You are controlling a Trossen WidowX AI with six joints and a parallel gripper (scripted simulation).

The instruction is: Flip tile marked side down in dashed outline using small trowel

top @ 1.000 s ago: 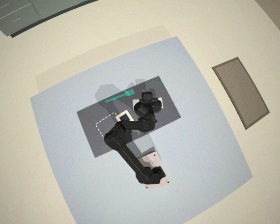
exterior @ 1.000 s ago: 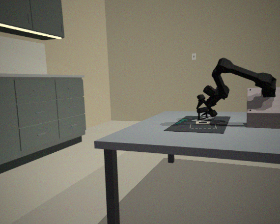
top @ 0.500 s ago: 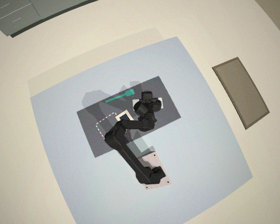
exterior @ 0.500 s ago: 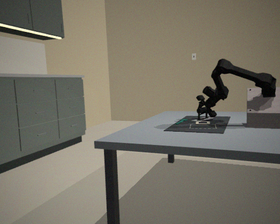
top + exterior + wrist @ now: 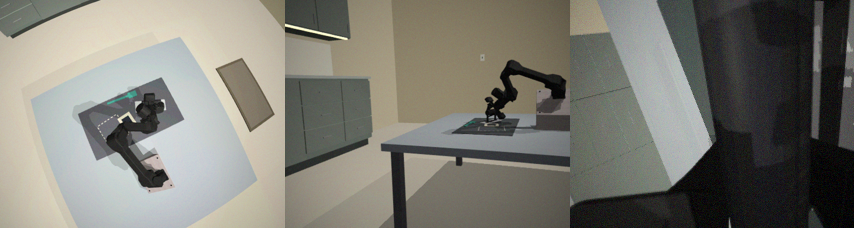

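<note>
Now: the tile 50 mm behind my gripper tip, 180 mm to the left of it and 50 mm below it. Also, from my gripper tip: teal trowel: 100 mm ahead, 110 mm to the left, 50 mm below.
</note>
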